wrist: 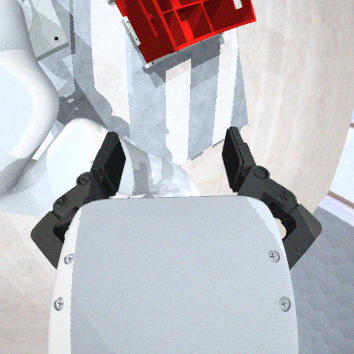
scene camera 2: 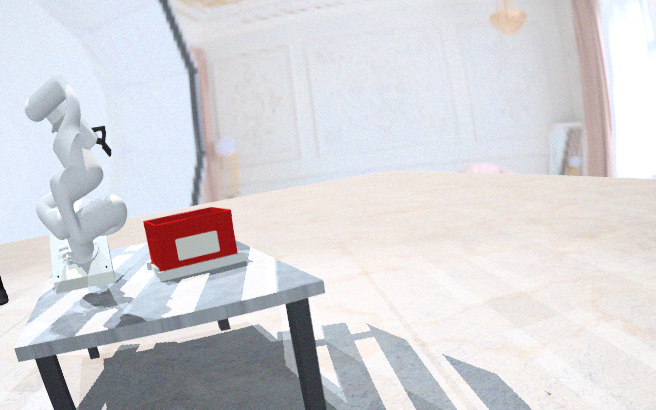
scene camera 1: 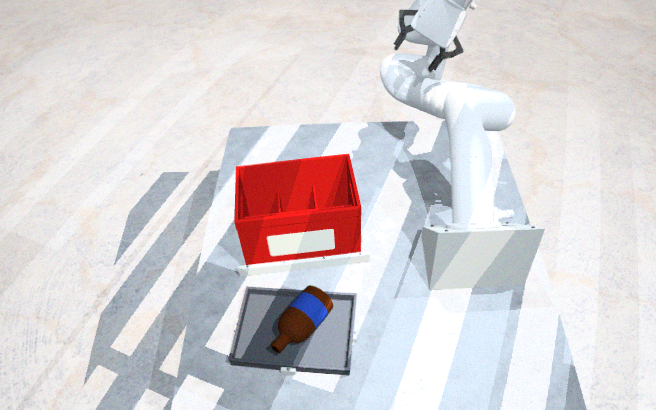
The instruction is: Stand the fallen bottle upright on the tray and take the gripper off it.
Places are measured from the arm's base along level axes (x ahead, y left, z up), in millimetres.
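Where they show: gripper, fingertip midpoint: (wrist: 171, 141) (scene camera 1: 412, 59); arm's base at its link origin: (scene camera 2: 83, 249) (scene camera 1: 473, 227).
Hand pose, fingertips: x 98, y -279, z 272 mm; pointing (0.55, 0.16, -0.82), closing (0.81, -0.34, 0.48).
Observation:
Things, the pixels of their centre, and the offset from my fingertips. "spot": a spot on its surface instead.
- brown bottle at the middle of its body: (scene camera 1: 298, 322) 308 mm ahead, 430 mm left, 347 mm down
- dark grey tray at a spot on its surface: (scene camera 1: 250, 330) spot: 416 mm ahead, 417 mm left, 384 mm down
- red crate with dividers, body centre: (scene camera 1: 298, 212) (wrist: 186, 5) (scene camera 2: 189, 241) 291 mm ahead, 153 mm left, 302 mm down
The brown bottle (scene camera 1: 302, 320) with a blue band lies on its side on the dark grey tray (scene camera 1: 250, 330) in scene camera 1. Its neck points to the front left and its base to the back right, near the tray's back rim. My gripper (scene camera 1: 414, 58) (wrist: 171, 141) is open and empty, high above and behind the table, far from the bottle. In scene camera 2 one black finger shows beside the arm, and the rest of the gripper is hidden. The bottle and tray do not show in scene camera 2 or the wrist view.
A red crate with dividers (scene camera 1: 345, 235) (scene camera 2: 160, 245) (wrist: 150, 50) stands behind the tray, with a pale strip along its foot. The arm's pale base block (scene camera 1: 475, 260) stands to the right of the crate. The arm's links are folded close to the gripper.

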